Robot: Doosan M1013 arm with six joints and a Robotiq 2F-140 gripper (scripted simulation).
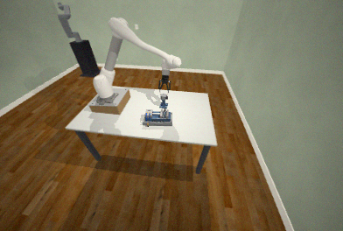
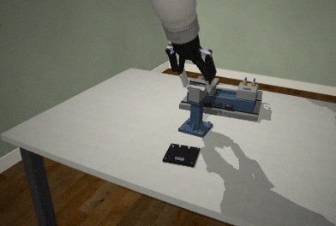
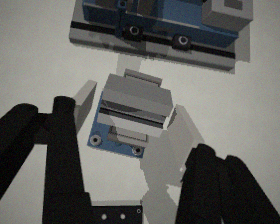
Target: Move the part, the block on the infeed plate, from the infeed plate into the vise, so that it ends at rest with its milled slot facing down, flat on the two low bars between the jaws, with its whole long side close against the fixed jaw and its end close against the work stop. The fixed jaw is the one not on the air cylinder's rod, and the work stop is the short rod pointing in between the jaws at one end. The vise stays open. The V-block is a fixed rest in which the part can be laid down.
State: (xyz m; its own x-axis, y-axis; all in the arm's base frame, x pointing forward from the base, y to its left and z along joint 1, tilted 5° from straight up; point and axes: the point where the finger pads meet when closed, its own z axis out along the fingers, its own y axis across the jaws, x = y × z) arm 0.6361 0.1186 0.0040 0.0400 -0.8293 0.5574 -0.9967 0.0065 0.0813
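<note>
My hand is 10 mm to the left of the part and 20 mm above it. From my hand the other things lie so: work stop: 40 mm ahead, 180 mm to the right, 90 mm below; blue foot: 10 mm to the right, 170 mm below; blue v-block stand: 10 mm to the right, 120 mm below.
</note>
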